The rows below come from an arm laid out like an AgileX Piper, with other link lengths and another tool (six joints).
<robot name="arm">
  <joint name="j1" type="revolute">
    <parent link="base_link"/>
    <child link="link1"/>
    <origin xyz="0 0 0.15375" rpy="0 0 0"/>
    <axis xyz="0 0 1"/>
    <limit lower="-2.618" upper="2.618"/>
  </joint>
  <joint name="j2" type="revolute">
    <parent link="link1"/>
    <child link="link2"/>
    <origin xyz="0 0 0" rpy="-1.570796 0 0"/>
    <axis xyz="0 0 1"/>
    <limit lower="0" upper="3.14"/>
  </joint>
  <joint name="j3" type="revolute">
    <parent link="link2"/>
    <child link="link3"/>
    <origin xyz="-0.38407 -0.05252 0" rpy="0 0 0"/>
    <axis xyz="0 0 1"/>
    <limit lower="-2.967" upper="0"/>
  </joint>
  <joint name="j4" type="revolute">
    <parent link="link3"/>
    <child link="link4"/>
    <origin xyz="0.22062 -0.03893 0" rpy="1.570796 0 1.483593"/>
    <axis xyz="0 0 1"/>
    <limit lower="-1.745" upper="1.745"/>
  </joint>
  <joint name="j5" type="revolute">
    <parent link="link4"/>
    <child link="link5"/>
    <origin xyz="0 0 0" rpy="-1.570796 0 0"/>
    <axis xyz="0 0 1"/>
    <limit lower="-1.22" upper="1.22"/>
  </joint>
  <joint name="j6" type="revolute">
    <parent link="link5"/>
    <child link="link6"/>
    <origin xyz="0 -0.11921 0" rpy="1.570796 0 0"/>
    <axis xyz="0 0 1"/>
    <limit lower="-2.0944" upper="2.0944"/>
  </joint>
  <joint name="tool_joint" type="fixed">
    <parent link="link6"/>
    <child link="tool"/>
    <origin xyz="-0.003 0.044 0.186" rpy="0 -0.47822 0.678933"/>
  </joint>
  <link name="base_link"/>
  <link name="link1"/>
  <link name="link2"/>
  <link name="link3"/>
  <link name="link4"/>
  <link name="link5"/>
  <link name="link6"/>
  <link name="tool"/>
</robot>
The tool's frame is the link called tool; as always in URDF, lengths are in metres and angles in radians.
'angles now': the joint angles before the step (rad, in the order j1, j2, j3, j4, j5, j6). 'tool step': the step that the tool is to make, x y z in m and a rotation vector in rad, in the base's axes. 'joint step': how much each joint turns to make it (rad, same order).
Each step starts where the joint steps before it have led.
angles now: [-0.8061 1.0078 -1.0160 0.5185 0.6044 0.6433]
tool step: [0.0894 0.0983 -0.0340 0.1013 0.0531 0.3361]
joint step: [0.3882 0.1571 -0.0128 0.0135 -0.0637 0.0445]
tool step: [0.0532 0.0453 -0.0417 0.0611 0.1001 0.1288]
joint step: [0.1536 0.1624 -0.0500 -0.0074 -0.0091 0.0395]
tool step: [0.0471 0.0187 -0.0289 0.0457 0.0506 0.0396]
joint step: [0.0672 0.1445 -0.0615 0.0280 -0.0304 0.0113]
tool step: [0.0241 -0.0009 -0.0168 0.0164 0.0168 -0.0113]
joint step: [0.0181 0.0721 -0.0226 0.0102 -0.0386 0.0115]
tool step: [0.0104 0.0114 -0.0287 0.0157 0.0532 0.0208]
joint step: [0.0248 0.0572 0.0001 0.0072 -0.0028 0.0004]
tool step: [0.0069 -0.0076 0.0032 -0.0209 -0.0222 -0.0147]
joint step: [0.0002 0.0078 -0.0025 -0.0122 -0.0364 0.0013]
